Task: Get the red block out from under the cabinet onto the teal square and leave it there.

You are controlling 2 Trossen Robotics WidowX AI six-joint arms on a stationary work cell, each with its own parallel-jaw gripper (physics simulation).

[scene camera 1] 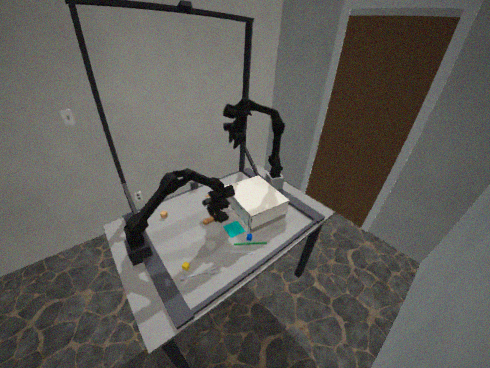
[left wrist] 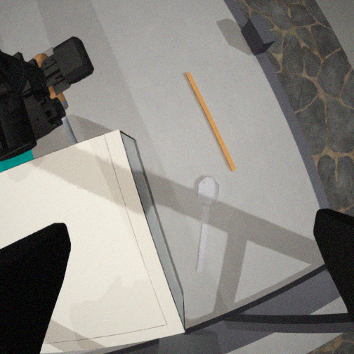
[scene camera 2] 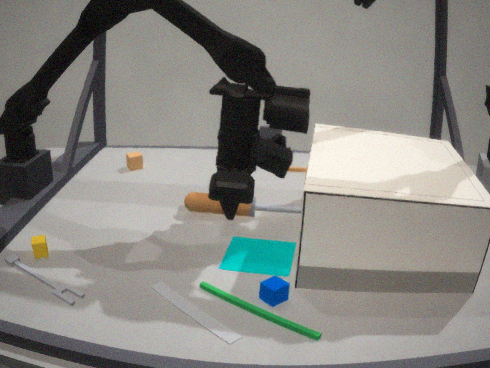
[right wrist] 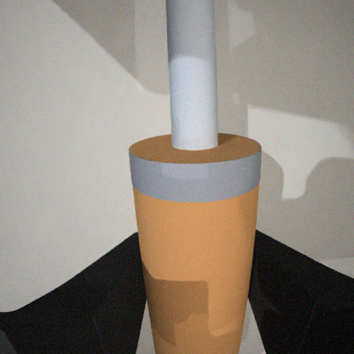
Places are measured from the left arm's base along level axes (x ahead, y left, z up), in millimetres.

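Pixels of known places: left gripper, between the fingertips: (scene camera 1: pixel 231 145) (scene camera 2: pixel 360 6); right gripper, between the fingertips: (scene camera 1: pixel 214 219) (scene camera 2: pixel 230 213); left arm's base, origin of its link: (scene camera 1: pixel 275 175); right arm's base, origin of its link: (scene camera 1: pixel 136 243) (scene camera 2: pixel 20 157).
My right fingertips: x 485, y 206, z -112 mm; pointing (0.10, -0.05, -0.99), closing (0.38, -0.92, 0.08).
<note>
Ahead of a thing's pixels: the offset from my right fingertips to its top centre. "spot": to the spot under its first point.
The white cabinet @(dx -261, dy -21, dz +134 mm) (scene camera 1: pixel 260 199) (scene camera 2: pixel 390 230) (left wrist: pixel 100 210) stands at the right of the table. The red block does not show in any view. The teal square @(spot: dx -94, dy +106, dz -1 mm) (scene camera 1: pixel 234 229) (scene camera 2: pixel 260 256) (left wrist: pixel 17 161) lies flat beside the cabinet's left side. My right gripper (scene camera 1: pixel 220 219) (scene camera 2: pixel 230 214) (right wrist: pixel 193 241) is shut on the orange handle of a hook tool @(spot: dx +42, dy +34, dz +27 mm) (scene camera 2: pixel 197 201) (right wrist: pixel 197 220), low over the table behind the square. The tool's grey rod @(spot: dx -71, dy -23, dz +15 mm) (scene camera 2: pixel 277 208) (left wrist: pixel 71 131) points at the cabinet; its hooked end is hidden. My left gripper (scene camera 1: pixel 234 142) (left wrist: pixel 194 230) is open and empty, high above the cabinet.
A blue block @(dx -153, dy +192, dz +24 mm) (scene camera 1: pixel 249 237) (scene camera 2: pixel 274 291) and a green stick @(dx -146, dy +229, dz +6 mm) (scene camera 1: pixel 250 243) (scene camera 2: pixel 260 311) lie in front of the square. A grey strip @(dx -78, dy +261, dz +0 mm) (scene camera 2: pixel 197 314), a fork-shaped piece @(dx +141, dy +328, dz +7 mm) (scene camera 2: pixel 40 280) and a yellow block @(dx +195, dy +277, dz +24 mm) (scene camera 2: pixel 40 247) lie further left. An orange stick (left wrist: pixel 210 120) and a spoon (left wrist: pixel 207 190) lie behind the cabinet.
</note>
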